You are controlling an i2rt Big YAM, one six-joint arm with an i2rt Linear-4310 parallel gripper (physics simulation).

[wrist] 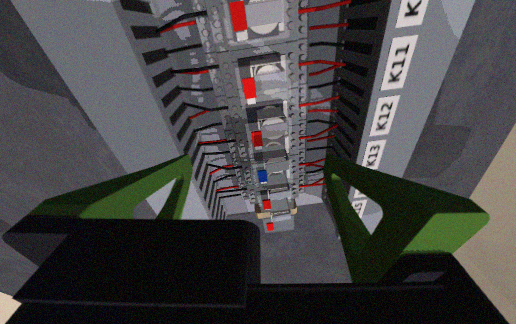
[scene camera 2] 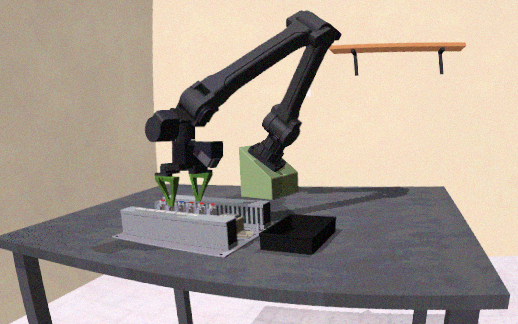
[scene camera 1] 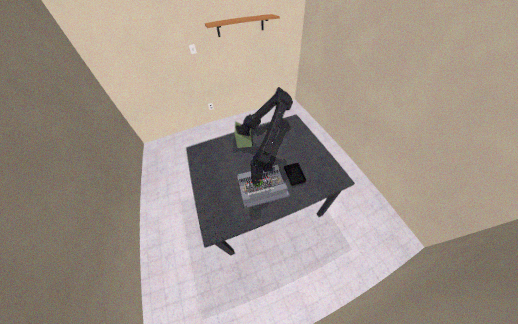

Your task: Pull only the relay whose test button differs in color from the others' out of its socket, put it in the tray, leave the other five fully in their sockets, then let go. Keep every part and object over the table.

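Frame: origin at the arm's base, x back, y right, z up, level; centimetres.
Seen in the pictures: gripper, between the fingertips: (wrist: pixel 257 161) (scene camera 2: pixel 185 203) (scene camera 1: pixel 256 181); arm's base, origin of its link: (scene camera 2: pixel 266 158) (scene camera 1: pixel 242 131).
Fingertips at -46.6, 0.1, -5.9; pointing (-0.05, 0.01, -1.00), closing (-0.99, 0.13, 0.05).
Observation:
Offsets run from my fingertips to a thing's top centre, as dx, dy, dz. "pt": to the spot under its first point. Level surfaces: height alone.
The relay with the blue test button {-1.0, +0.9, +0.6} (scene camera 2: pixel 181 204) (wrist: pixel 262 176) stands upright in the row, with red-button relays on both sides of it. A nearer relay with a red button {-1.0, -5.1, +0.6} (wrist: pixel 249 88) and another relay with a red button {-1.0, -2.1, +0.6} (wrist: pixel 256 139) show in the wrist view. My gripper (scene camera 1: pixel 258 182) (scene camera 2: pixel 185 203) (wrist: pixel 257 161) is open and empty, pointing down over the row, its green fingers on opposite sides of the row. In scene camera 2 one finger hides part of the row. The black tray {pt -7.4, -28.8, -4.4} (scene camera 1: pixel 298 182) (scene camera 2: pixel 286 244) stands beside the relay panel and looks empty.
A tall grey duct {-9.3, -3.3, -0.1} (scene camera 1: pixel 265 198) (scene camera 2: pixel 175 227) with K labels runs along one side of the relays, and a slotted duct {+7.3, -3.3, -0.1} (scene camera 2: pixel 245 212) along the other. Red and black wires flank the sockets. The green arm base (scene camera 1: pixel 243 140) (scene camera 2: pixel 257 179) stands at the back of the table {dz -6.4} (scene camera 1: pixel 215 210) (scene camera 2: pixel 400 250).

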